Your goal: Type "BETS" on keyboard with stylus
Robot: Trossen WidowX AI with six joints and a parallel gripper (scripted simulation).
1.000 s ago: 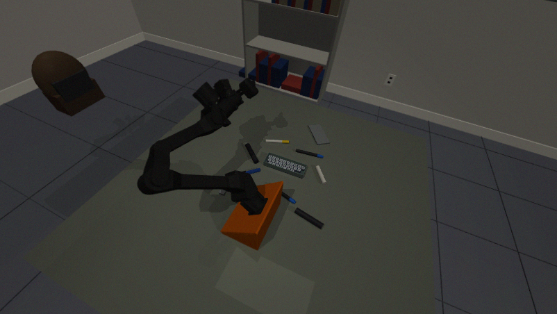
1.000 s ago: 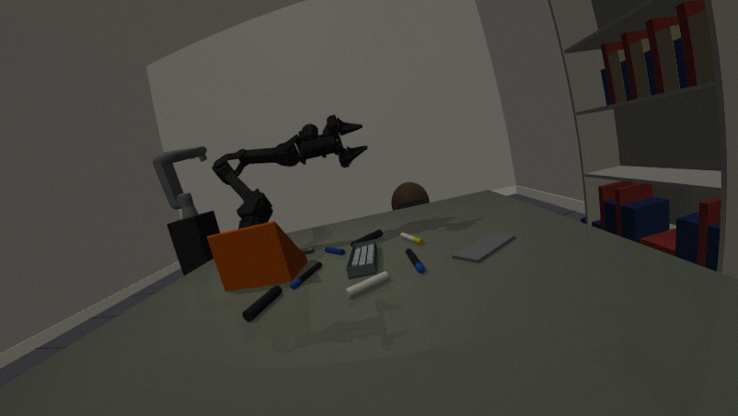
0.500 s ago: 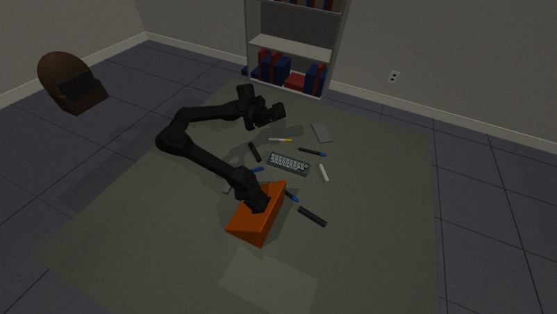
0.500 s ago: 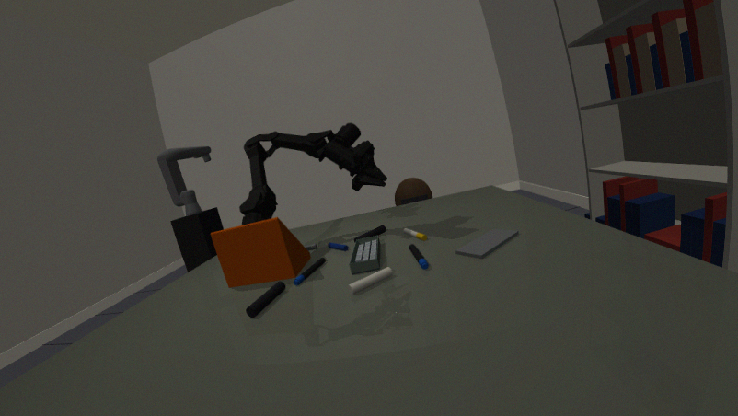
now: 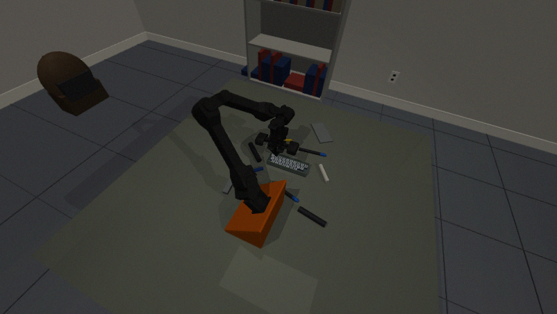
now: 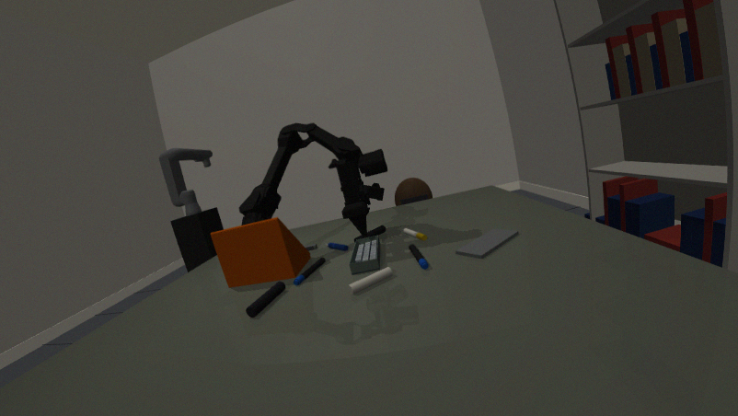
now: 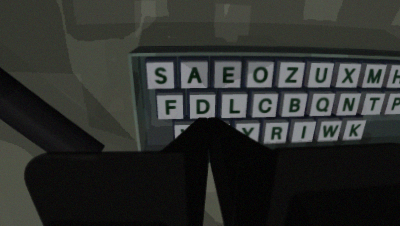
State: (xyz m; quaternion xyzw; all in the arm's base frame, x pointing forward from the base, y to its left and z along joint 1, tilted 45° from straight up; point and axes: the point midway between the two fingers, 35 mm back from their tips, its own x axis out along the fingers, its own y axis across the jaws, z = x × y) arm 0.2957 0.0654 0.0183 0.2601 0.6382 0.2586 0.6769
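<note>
Right now my gripper tip is 120 mm past the blue stylus, 100 mm to the right of it and 30 mm above it. The rest, counted from my gripper tip: white cylinder (20 mm ahead, 230 mm to the right, 30 mm below); then yellow-tipped marker (140 mm ahead, 20 mm to the left, 30 mm below); then grey slab (290 mm ahead, 150 mm to the right, 40 mm below).
</note>
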